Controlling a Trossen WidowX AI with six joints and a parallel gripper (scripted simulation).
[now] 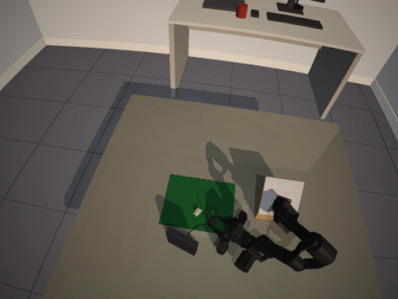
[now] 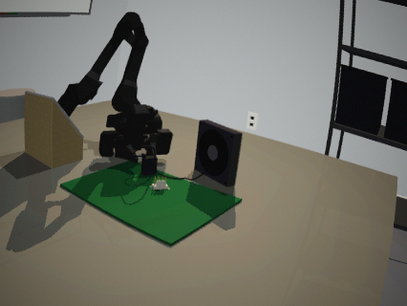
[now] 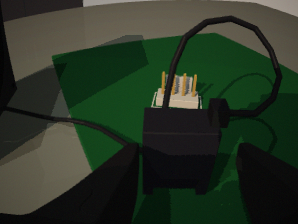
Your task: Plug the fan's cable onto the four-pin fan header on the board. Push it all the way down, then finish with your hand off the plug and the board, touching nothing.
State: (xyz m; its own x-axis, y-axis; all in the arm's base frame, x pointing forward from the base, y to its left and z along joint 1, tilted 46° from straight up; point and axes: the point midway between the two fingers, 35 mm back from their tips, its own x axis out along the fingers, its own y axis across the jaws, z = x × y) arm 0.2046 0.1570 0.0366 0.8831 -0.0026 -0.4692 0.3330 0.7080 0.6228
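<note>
Right now my gripper tip is 10 mm short of the black plug and 10 mm above it. The rest, counted from my gripper tip: black fan 110 mm to the left, 100 mm ahead, 30 mm above; green board 90 mm ahead, 80 mm to the right, 50 mm below.
</note>
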